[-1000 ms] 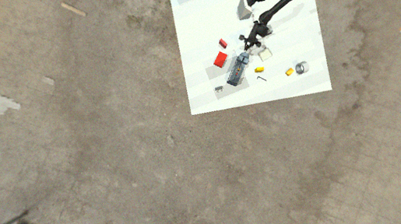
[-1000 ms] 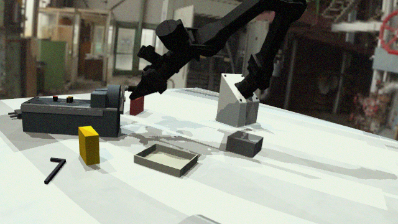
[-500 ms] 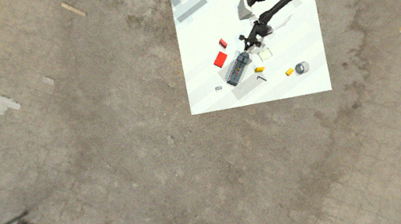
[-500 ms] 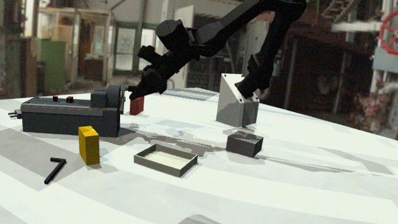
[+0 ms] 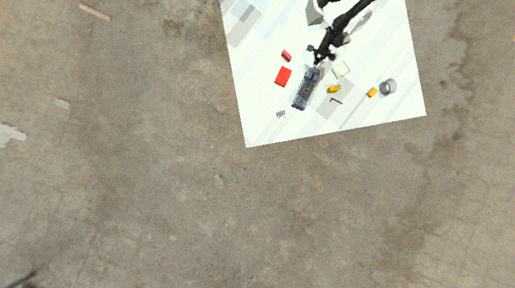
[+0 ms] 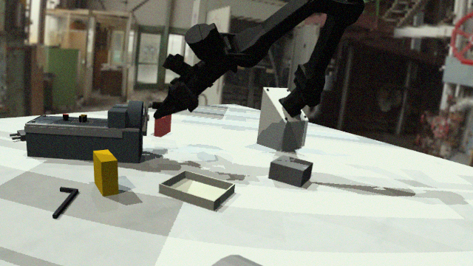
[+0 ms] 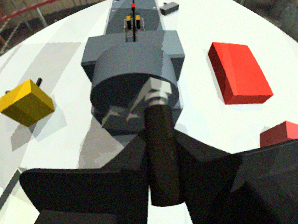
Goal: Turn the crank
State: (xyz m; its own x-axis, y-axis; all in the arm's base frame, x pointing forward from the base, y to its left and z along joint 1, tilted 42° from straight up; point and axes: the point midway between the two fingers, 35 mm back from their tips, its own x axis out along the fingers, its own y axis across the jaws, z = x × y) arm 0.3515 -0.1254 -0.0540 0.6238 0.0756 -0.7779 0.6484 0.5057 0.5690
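Now: the dark crank handle 3 cm above my gripper tip, 1 cm to the left of it and 1 cm behind it. The rest, counted from my gripper tip: flat red block: 20 cm to the right, 7 cm below, 2 cm behind; red pointer: 16 cm ahead, 13 cm to the right, 1 cm below; yellow block: 18 cm ahead, 9 cm to the left, 6 cm below.
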